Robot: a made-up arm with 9 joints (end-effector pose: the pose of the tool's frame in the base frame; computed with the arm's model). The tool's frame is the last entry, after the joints.
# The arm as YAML. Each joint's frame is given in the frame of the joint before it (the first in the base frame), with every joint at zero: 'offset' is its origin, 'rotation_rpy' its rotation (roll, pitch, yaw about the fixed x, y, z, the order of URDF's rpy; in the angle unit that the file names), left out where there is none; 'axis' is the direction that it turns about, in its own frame. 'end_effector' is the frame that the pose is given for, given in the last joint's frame.
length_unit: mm
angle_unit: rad
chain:
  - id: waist
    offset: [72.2, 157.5, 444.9]
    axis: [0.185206, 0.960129, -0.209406]
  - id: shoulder
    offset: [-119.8, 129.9, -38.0]
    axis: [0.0, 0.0, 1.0]
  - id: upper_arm
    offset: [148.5, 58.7, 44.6]
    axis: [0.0, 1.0, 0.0]
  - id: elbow
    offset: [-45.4, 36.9, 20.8]
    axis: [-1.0, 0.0, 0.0]
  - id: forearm
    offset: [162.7, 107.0, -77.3]
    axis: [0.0, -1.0, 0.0]
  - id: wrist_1
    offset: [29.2, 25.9, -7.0]
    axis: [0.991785, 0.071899, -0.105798]
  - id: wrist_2
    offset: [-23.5, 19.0, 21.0]
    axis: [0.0, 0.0, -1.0]
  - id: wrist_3
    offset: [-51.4, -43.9, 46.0]
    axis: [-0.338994, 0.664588, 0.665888]
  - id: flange
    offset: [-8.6, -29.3, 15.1]
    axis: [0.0, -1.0, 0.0]
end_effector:
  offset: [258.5, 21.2, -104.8]
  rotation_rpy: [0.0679, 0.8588, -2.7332]
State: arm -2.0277 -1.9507 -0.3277 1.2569 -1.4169 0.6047 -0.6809 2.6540 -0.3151
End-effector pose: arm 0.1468 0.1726 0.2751 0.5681 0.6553 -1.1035
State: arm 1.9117 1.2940 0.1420 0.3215 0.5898 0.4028 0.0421 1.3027 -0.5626
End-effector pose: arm 0.0256 0.6556 0.6519 -0.4143 1.6204 -0.6949
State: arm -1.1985 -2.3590 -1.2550 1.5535 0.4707 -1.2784 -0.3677 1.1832 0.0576
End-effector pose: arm -0.2460 0.1192 0.2631 1.7778 -0.5030 0.8842
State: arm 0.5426 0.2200 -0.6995 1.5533 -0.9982 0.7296 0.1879 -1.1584 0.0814
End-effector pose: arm 0.1877 0.2236 0.6066 -1.4426 1.6079 1.1686
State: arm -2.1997 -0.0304 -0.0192 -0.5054 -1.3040 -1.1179 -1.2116 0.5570 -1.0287
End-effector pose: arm 0.1250 0.4719 0.5501 -0.9718 -2.3371 -0.7506
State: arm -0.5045 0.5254 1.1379 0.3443 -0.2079 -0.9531 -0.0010 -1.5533 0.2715
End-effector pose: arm 0.1401 0.7304 0.3551 1.5152 -0.2687 -1.0918
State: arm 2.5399 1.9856 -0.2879 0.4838 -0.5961 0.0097 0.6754 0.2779 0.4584
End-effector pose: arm 0.5583 0.5473 0.5305 0.3563 -2.1136 2.1712
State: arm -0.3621 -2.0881 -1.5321 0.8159 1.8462 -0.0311 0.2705 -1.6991 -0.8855
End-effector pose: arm -0.0192 0.1813 0.5120 1.1047 -1.3811 -0.0676
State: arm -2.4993 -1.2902 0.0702 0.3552 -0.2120 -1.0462 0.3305 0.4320 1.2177
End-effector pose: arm -0.1836 0.2178 0.8081 -2.3249 1.4974 0.0331
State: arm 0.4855 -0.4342 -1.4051 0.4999 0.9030 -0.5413 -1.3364 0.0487 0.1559
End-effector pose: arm 0.5403 0.3815 0.4916 0.3291 -1.7241 -0.9122
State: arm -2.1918 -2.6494 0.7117 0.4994 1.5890 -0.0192 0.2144 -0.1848 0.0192
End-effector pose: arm 0.1969 -0.1265 0.2999 -1.3823 -0.0752 -0.0530
